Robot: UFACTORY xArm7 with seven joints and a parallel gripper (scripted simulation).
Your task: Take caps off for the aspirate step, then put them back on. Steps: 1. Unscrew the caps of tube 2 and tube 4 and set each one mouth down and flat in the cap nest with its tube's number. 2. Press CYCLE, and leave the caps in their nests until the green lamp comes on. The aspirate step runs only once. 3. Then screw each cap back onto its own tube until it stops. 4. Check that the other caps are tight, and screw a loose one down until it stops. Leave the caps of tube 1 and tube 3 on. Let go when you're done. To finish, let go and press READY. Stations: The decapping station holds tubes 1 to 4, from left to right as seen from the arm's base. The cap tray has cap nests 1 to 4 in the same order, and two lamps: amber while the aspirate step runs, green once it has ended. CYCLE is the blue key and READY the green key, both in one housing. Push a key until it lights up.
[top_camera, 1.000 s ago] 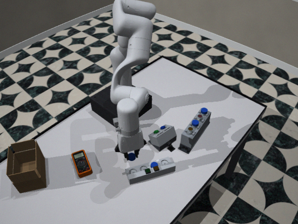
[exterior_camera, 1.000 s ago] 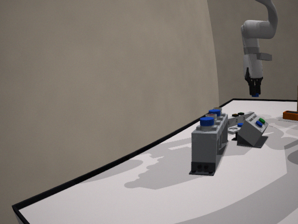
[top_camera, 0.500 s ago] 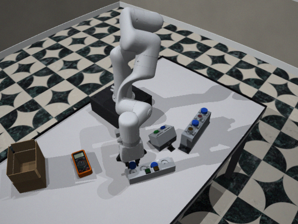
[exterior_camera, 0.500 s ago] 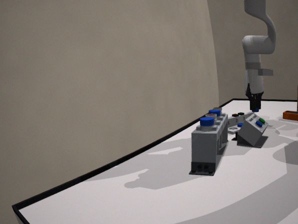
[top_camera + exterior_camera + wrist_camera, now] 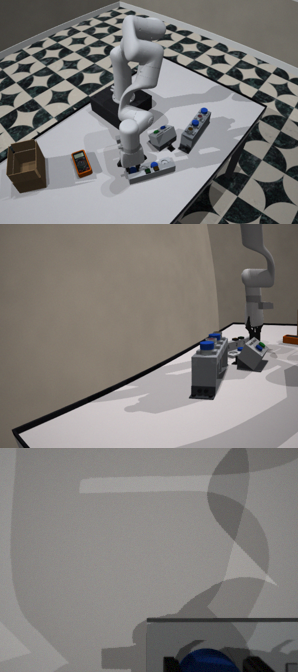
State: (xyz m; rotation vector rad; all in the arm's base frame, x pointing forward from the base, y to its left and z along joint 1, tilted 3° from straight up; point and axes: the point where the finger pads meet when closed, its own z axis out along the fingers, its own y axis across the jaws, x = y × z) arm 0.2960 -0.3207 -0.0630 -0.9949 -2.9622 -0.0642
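The blue key lies 10 mm behind my hand, 270 mm to the left of it and 20 mm above it. From my hand the other things lie so: green key (20 mm behind, 230 mm to the left, 20 mm above); orange multimeter (230 mm behind, 100 mm to the right, 30 mm below); key housing (250 mm to the left, 10 mm above).
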